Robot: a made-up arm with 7 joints.
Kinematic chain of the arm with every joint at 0, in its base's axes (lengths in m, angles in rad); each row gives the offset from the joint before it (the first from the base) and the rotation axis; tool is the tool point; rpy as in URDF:
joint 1: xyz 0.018 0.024 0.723 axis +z
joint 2: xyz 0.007 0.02 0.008 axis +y
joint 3: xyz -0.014 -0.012 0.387 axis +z
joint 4: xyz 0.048 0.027 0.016 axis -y
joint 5: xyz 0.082 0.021 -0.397 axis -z
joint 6: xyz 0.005 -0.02 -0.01 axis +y
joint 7: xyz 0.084 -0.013 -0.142 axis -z
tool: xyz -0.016 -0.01 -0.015 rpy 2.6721 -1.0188 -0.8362
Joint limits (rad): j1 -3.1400..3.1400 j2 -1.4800..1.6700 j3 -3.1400..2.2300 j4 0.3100..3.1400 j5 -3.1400..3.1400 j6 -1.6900..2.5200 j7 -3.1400..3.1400
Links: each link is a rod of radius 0.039 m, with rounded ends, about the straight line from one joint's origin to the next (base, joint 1, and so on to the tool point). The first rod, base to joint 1, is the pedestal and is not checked.
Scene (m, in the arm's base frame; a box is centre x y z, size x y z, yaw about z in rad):
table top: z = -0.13
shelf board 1: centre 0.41 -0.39 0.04 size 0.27 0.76 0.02 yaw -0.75
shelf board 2: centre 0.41 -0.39 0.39 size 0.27 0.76 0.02 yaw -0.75
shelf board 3: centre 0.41 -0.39 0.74 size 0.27 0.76 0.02 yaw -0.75
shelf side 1: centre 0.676 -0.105 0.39 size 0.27 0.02 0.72 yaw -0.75
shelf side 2: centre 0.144 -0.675 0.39 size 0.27 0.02 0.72 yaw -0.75
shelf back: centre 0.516 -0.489 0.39 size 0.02 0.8 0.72 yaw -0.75
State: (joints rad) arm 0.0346 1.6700 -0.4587 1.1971 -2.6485 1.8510 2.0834
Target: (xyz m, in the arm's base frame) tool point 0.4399 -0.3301 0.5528
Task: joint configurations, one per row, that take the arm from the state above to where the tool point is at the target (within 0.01 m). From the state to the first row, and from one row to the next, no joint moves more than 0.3 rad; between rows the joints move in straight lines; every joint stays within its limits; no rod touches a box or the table.
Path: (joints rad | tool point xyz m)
1: 0.1403 1.6388 -0.3006 0.8994 -2.6350 1.9033 2.0696 | 0.3313 -0.1054 0.2192
2: 0.2233 1.4283 -0.4550 0.6047 -2.4209 2.0513 2.0480 | 0.3176 -0.1584 0.3860
3: 0.3064 1.2179 -0.6095 0.3100 -2.2068 2.1992 2.0265 | 0.2661 -0.1682 0.5528
4: 0.2037 1.2386 -0.7158 0.5829 -2.3143 2.1328 2.0424 | 0.3544 -0.2452 0.5360
5: 0.1009 1.2594 -0.8221 0.8558 -2.4217 2.0665 2.0583 | 0.4399 -0.3301 0.5528

